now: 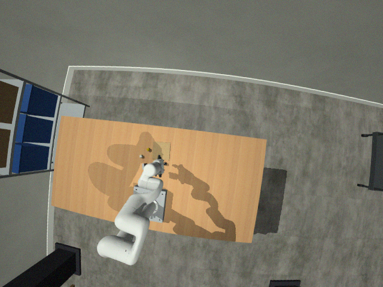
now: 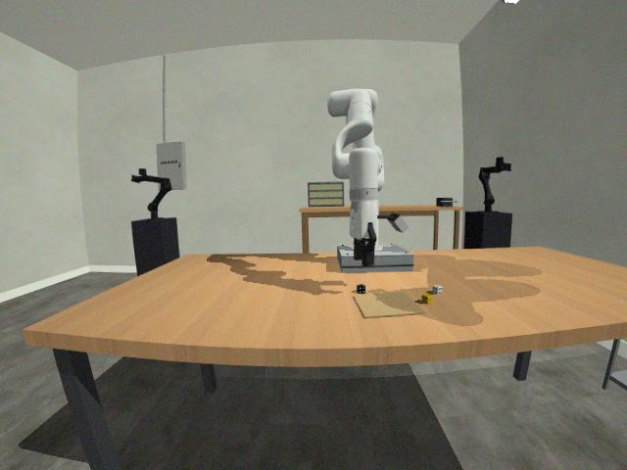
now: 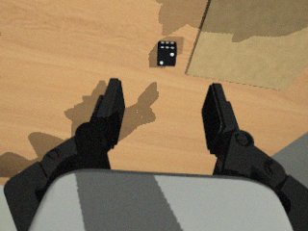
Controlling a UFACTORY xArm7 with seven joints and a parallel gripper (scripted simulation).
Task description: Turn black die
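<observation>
Now: hand 10 mm to the left of the black die and 90 mm above it. The rest, counted from my hand: yellow die (100 mm ahead, 140 mm to the left, 90 mm below); then white die (40 mm ahead, 200 mm to the left, 90 mm below); then tan mat (100 mm ahead, 40 mm to the left, 100 mm below).
</observation>
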